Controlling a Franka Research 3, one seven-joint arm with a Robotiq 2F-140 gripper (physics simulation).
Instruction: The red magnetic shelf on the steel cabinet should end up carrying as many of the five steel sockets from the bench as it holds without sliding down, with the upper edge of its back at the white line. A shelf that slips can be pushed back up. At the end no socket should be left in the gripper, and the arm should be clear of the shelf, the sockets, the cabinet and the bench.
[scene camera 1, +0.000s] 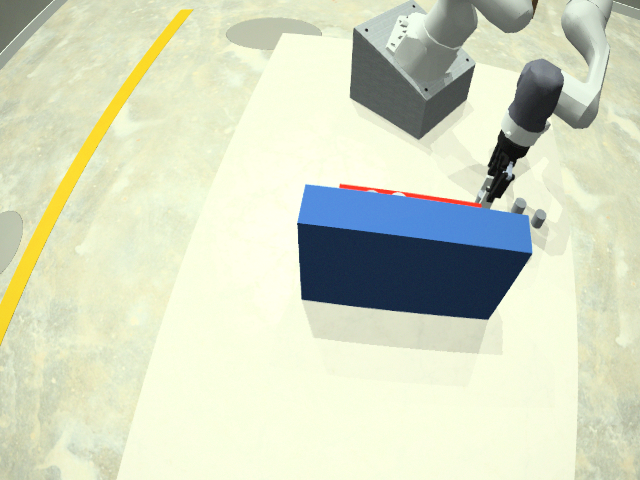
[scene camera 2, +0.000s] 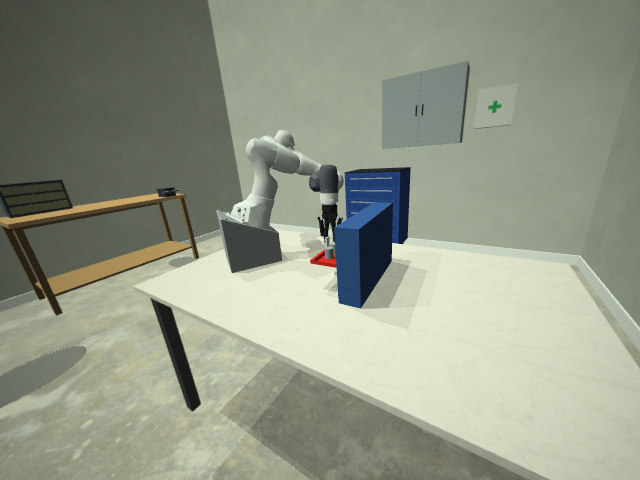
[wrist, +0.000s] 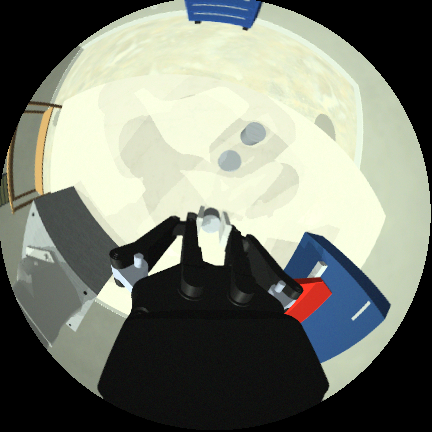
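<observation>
The red shelf (scene camera 1: 434, 199) (scene camera 2: 321, 260) (wrist: 312, 297) is on the face of the blue cabinet (scene camera 1: 413, 217) (scene camera 2: 375, 253) (wrist: 337, 327). Two pale round socket tops show behind the cabinet's edge in scene camera 1, and a grey socket (scene camera 2: 329, 252) stands on the shelf in scene camera 2. A white line (wrist: 361, 310) shows on the cabinet face, with blue between it and the red. My gripper (scene camera 1: 484, 196) (scene camera 2: 327, 240) (wrist: 211, 216) is shut on a socket (wrist: 211, 223), beside the shelf's end. Two sockets (scene camera 1: 519, 205) (scene camera 1: 538, 218) (wrist: 229, 160) (wrist: 253, 133) stand on the bench. The shelf's back edge is mostly hidden.
The grey robot base block (scene camera 1: 388, 85) (scene camera 2: 253, 248) (wrist: 75, 225) stands on the bench (scene camera 1: 232, 361) (scene camera 2: 465, 361), across from the shelf side of the cabinet. A pale bar (wrist: 318, 269) shows low on the cabinet face. A blue drawer unit (scene camera 2: 403, 206) (wrist: 222, 12) stands beyond the bench.
</observation>
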